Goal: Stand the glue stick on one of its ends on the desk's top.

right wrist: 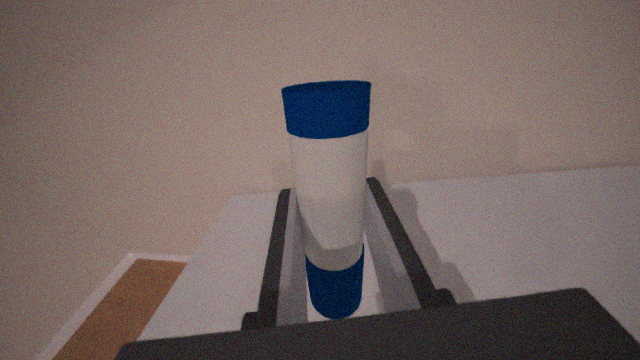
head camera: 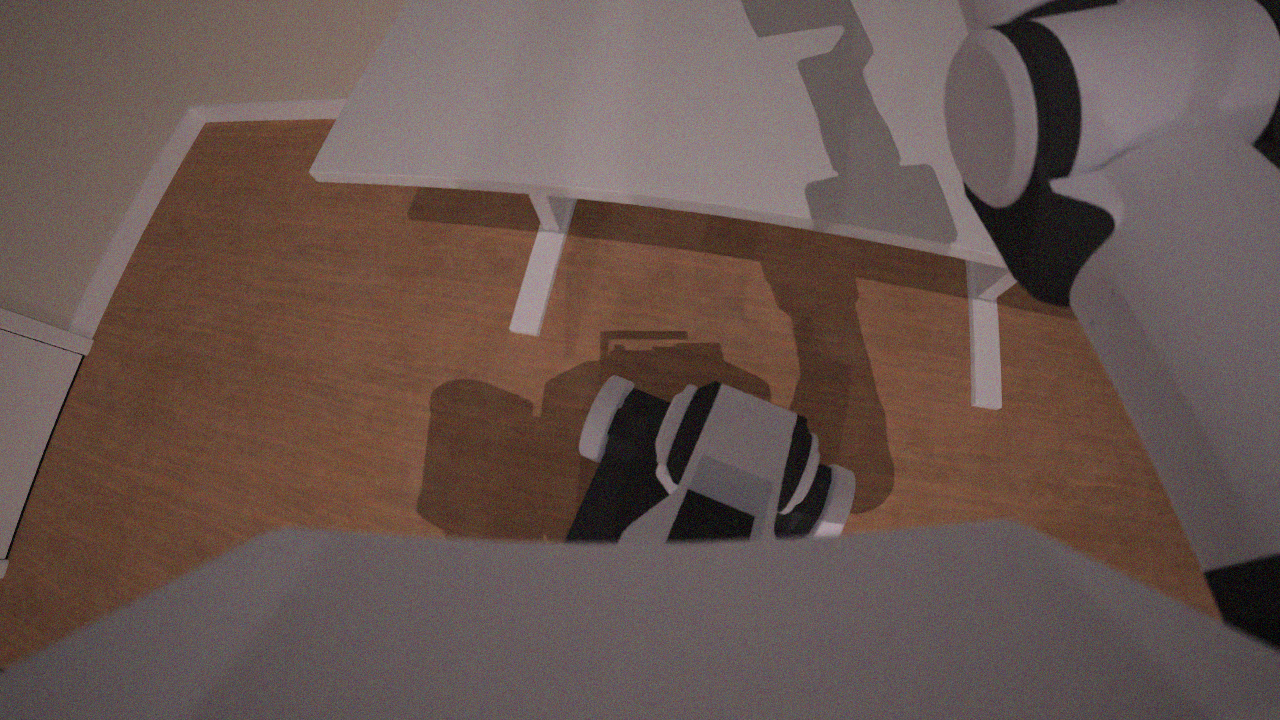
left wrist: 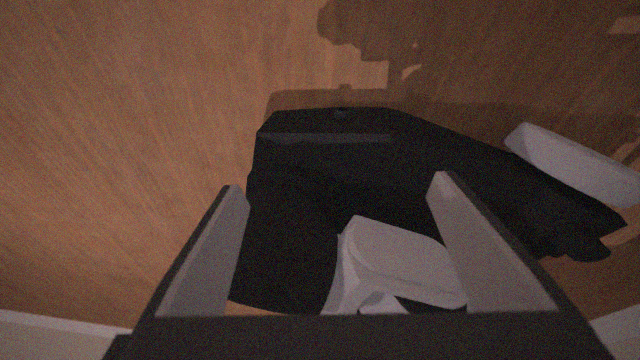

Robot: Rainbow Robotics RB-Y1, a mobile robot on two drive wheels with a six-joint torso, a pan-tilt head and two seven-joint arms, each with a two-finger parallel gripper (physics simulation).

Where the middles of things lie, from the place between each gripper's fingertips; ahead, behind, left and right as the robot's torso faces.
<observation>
I see my left gripper 86 cm short of the glue stick [right wrist: 327,122], 46 cm to the left of it and 76 cm below it.
I see my right gripper 10 mm past the glue stick.
</observation>
